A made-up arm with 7 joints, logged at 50 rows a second.
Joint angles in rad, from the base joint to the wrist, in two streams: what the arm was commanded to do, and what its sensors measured. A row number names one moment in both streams.
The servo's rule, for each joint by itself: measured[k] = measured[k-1] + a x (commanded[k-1-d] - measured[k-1]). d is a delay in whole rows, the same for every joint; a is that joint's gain. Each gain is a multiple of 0.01, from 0.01 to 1. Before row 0 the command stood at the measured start. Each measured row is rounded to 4 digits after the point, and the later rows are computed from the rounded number. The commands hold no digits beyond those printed.
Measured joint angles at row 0: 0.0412 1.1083 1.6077 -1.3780 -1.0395 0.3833 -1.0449
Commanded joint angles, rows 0 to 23: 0.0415 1.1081 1.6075 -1.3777 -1.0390 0.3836 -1.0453; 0.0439 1.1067 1.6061 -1.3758 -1.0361 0.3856 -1.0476; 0.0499 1.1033 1.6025 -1.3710 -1.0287 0.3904 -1.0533; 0.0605 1.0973 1.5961 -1.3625 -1.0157 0.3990 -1.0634; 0.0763 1.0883 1.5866 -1.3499 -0.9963 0.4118 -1.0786; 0.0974 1.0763 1.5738 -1.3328 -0.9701 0.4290 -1.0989; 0.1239 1.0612 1.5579 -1.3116 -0.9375 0.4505 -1.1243; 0.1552 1.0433 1.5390 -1.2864 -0.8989 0.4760 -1.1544; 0.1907 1.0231 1.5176 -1.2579 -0.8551 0.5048 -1.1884; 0.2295 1.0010 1.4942 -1.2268 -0.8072 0.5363 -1.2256; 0.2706 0.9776 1.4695 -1.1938 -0.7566 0.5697 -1.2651; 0.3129 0.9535 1.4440 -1.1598 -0.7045 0.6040 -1.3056; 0.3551 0.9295 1.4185 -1.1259 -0.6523 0.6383 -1.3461; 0.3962 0.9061 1.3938 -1.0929 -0.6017 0.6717 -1.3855; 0.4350 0.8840 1.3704 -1.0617 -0.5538 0.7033 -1.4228; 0.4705 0.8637 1.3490 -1.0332 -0.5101 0.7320 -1.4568; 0.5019 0.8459 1.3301 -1.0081 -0.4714 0.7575 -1.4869; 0.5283 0.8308 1.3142 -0.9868 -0.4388 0.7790 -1.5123; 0.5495 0.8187 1.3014 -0.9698 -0.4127 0.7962 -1.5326; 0.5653 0.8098 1.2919 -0.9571 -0.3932 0.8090 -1.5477; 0.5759 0.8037 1.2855 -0.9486 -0.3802 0.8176 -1.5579; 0.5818 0.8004 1.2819 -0.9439 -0.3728 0.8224 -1.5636; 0.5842 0.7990 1.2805 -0.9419 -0.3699 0.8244 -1.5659; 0.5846 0.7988 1.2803 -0.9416 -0.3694 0.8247 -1.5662
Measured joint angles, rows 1 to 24: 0.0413 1.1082 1.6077 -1.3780 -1.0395 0.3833 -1.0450; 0.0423 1.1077 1.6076 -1.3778 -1.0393 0.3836 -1.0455; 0.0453 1.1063 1.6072 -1.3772 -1.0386 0.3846 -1.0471; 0.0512 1.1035 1.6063 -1.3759 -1.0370 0.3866 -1.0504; 0.0610 1.0988 1.6047 -1.3736 -1.0342 0.3901 -1.0560; 0.0752 1.0918 1.6022 -1.3699 -1.0297 0.3955 -1.0646; 0.0942 1.0823 1.5987 -1.3647 -1.0232 0.4032 -1.0765; 0.1180 1.0702 1.5939 -1.3577 -1.0145 0.4134 -1.0921; 0.1464 1.0556 1.5878 -1.3487 -1.0033 0.4262 -1.1114; 0.1788 1.0387 1.5803 -1.3377 -0.9896 0.4416 -1.1342; 0.2146 1.0198 1.5714 -1.3247 -0.9733 0.4595 -1.1604; 0.2529 0.9992 1.5612 -1.3099 -0.9545 0.4797 -1.1894; 0.2928 0.9776 1.5498 -1.2933 -0.9333 0.5019 -1.2207; 0.3331 0.9554 1.5373 -1.2753 -0.9101 0.5257 -1.2537; 0.3728 0.9333 1.5239 -1.2561 -0.8852 0.5506 -1.2875; 0.4109 0.9117 1.5099 -1.2360 -0.8589 0.5760 -1.3214; 0.4464 0.8913 1.4955 -1.2155 -0.8318 0.6014 -1.3545; 0.4783 0.8725 1.4810 -1.1949 -0.8043 0.6263 -1.3861; 0.5061 0.8558 1.4666 -1.1746 -0.7769 0.6501 -1.4154; 0.5292 0.8415 1.4526 -1.1550 -0.7500 0.6723 -1.4419; 0.5474 0.8298 1.4392 -1.1364 -0.7241 0.6926 -1.4651; 0.5608 0.8207 1.4266 -1.1191 -0.6995 0.7108 -1.4848; 0.5699 0.8140 1.4149 -1.1032 -0.6764 0.7267 -1.5010; 0.5756 0.8093 1.4041 -1.0887 -0.6549 0.7404 -1.5140
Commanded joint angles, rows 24 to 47: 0.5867 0.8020 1.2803 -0.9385 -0.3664 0.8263 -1.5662; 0.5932 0.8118 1.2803 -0.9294 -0.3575 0.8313 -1.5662; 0.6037 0.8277 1.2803 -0.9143 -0.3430 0.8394 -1.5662; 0.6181 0.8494 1.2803 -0.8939 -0.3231 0.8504 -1.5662; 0.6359 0.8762 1.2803 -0.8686 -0.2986 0.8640 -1.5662; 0.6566 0.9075 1.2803 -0.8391 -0.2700 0.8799 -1.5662; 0.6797 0.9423 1.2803 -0.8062 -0.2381 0.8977 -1.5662; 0.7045 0.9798 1.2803 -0.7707 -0.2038 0.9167 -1.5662; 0.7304 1.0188 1.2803 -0.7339 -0.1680 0.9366 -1.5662; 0.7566 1.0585 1.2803 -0.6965 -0.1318 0.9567 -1.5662; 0.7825 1.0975 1.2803 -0.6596 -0.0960 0.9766 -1.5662; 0.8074 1.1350 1.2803 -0.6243 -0.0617 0.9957 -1.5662; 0.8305 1.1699 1.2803 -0.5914 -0.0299 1.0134 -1.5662; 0.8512 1.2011 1.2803 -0.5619 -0.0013 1.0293 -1.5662; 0.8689 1.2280 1.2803 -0.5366 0.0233 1.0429 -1.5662; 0.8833 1.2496 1.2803 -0.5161 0.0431 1.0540 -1.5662; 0.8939 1.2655 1.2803 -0.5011 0.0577 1.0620 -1.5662; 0.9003 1.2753 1.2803 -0.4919 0.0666 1.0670 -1.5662; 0.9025 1.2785 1.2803 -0.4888 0.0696 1.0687 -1.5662; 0.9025 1.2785 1.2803 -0.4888 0.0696 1.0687 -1.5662; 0.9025 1.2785 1.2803 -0.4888 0.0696 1.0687 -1.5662; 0.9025 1.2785 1.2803 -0.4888 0.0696 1.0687 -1.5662; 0.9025 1.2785 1.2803 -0.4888 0.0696 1.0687 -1.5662; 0.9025 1.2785 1.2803 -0.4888 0.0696 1.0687 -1.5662
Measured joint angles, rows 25 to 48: 0.5799 0.8070 1.3942 -1.0752 -0.6347 0.7524 -1.5244; 0.5851 0.8085 1.3851 -1.0621 -0.6153 0.7634 -1.5328; 0.5924 0.8145 1.3767 -1.0488 -0.5962 0.7740 -1.5395; 0.6024 0.8253 1.3690 -1.0349 -0.5771 0.7847 -1.5448; 0.6155 0.8411 1.3619 -1.0199 -0.5576 0.7958 -1.5491; 0.6315 0.8617 1.3554 -1.0036 -0.5375 0.8076 -1.5525; 0.6503 0.8867 1.3494 -0.9858 -0.5165 0.8202 -1.5552; 0.6714 0.9156 1.3439 -0.9664 -0.4946 0.8337 -1.5574; 0.6944 0.9476 1.3388 -0.9455 -0.4717 0.8481 -1.5592; 0.7187 0.9820 1.3341 -0.9231 -0.4479 0.8633 -1.5606; 0.7436 1.0178 1.3298 -0.8994 -0.4233 0.8792 -1.5617; 0.7685 1.0541 1.3258 -0.8746 -0.3980 0.8955 -1.5626; 0.7927 1.0900 1.3222 -0.8491 -0.3722 0.9120 -1.5633; 0.8155 1.1244 1.3188 -0.8233 -0.3462 0.9284 -1.5639; 0.8363 1.1565 1.3157 -0.7975 -0.3203 0.9444 -1.5644; 0.8546 1.1854 1.3129 -0.7722 -0.2949 0.9597 -1.5648; 0.8699 1.2102 1.3103 -0.7478 -0.2702 0.9740 -1.5651; 0.8818 1.2304 1.3079 -0.7248 -0.2466 0.9870 -1.5653; 0.8899 1.2453 1.3057 -0.7036 -0.2245 0.9984 -1.5655; 0.8948 1.2556 1.3037 -0.6843 -0.2039 1.0082 -1.5656; 0.8978 1.2627 1.3018 -0.6667 -0.1848 1.0167 -1.5657; 0.8996 1.2676 1.3001 -0.6507 -0.1670 1.0240 -1.5658; 0.9007 1.2710 1.2985 -0.6361 -0.1504 1.0303 -1.5659; 0.9014 1.2733 1.2970 -0.6228 -0.1350 1.0357 -1.5660
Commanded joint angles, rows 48 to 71: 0.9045 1.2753 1.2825 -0.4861 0.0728 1.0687 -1.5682; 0.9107 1.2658 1.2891 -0.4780 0.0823 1.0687 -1.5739; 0.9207 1.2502 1.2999 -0.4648 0.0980 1.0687 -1.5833; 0.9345 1.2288 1.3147 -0.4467 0.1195 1.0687 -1.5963; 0.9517 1.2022 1.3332 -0.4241 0.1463 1.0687 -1.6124; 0.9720 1.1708 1.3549 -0.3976 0.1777 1.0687 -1.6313; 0.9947 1.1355 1.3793 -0.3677 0.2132 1.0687 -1.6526; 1.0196 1.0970 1.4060 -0.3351 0.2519 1.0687 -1.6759; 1.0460 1.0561 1.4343 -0.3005 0.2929 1.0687 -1.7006; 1.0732 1.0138 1.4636 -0.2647 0.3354 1.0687 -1.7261; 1.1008 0.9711 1.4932 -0.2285 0.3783 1.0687 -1.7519; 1.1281 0.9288 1.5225 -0.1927 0.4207 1.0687 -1.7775; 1.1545 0.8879 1.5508 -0.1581 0.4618 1.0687 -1.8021; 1.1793 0.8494 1.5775 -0.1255 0.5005 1.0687 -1.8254; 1.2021 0.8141 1.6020 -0.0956 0.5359 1.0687 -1.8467; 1.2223 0.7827 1.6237 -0.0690 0.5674 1.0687 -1.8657; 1.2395 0.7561 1.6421 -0.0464 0.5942 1.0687 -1.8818; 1.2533 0.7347 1.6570 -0.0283 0.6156 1.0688 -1.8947; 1.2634 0.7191 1.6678 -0.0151 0.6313 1.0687 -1.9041; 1.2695 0.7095 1.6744 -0.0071 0.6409 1.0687 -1.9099; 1.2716 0.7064 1.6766 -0.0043 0.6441 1.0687 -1.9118; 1.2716 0.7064 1.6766 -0.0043 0.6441 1.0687 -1.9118; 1.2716 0.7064 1.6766 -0.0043 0.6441 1.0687 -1.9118; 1.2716 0.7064 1.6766 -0.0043 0.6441 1.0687 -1.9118
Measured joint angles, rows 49 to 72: 0.9026 1.2739 1.2958 -0.6105 -0.1205 1.0403 -1.5664; 0.9058 1.2714 1.2953 -0.5986 -0.1063 1.0443 -1.5679; 0.9116 1.2648 1.2957 -0.5866 -0.0920 1.0477 -1.5710; 0.9205 1.2536 1.2972 -0.5740 -0.0772 1.0506 -1.5761; 0.9327 1.2377 1.3001 -0.5605 -0.0616 1.0531 -1.5834; 0.9480 1.2170 1.3045 -0.5458 -0.0448 1.0553 -1.5930; 0.9662 1.1917 1.3105 -0.5298 -0.0267 1.0572 -1.6049; 0.9870 1.1623 1.3181 -0.5123 -0.0072 1.0588 -1.6191; 1.0100 1.1294 1.3274 -0.4932 0.0138 1.0602 -1.6354; 1.0346 1.0936 1.3383 -0.4726 0.0363 1.0614 -1.6535; 1.0604 1.0556 1.3507 -0.4506 0.0602 1.0624 -1.6732; 1.0868 1.0163 1.3644 -0.4274 0.0854 1.0633 -1.6941; 1.1132 0.9765 1.3793 -0.4032 0.1117 1.0641 -1.7157; 1.1390 0.9371 1.3952 -0.3782 0.1389 1.0647 -1.7376; 1.1636 0.8990 1.4117 -0.3528 0.1667 1.0653 -1.7594; 1.1865 0.8629 1.4287 -0.3273 0.1947 1.0658 -1.7807; 1.2072 0.8298 1.4458 -0.3020 0.2227 1.0662 -1.8009; 1.2252 0.8003 1.4627 -0.2774 0.2502 1.0666 -1.8197; 1.2401 0.7751 1.4791 -0.2538 0.2769 1.0669 -1.8366; 1.2516 0.7548 1.4947 -0.2316 0.3024 1.0672 -1.8513; 1.2594 0.7398 1.5093 -0.2111 0.3263 1.0674 -1.8634; 1.2642 0.7294 1.5227 -0.1925 0.3485 1.0676 -1.8731; 1.2671 0.7223 1.5350 -0.1756 0.3692 1.0678 -1.8808; 1.2689 0.7174 1.5463 -0.1602 0.3884 1.0679 -1.8870
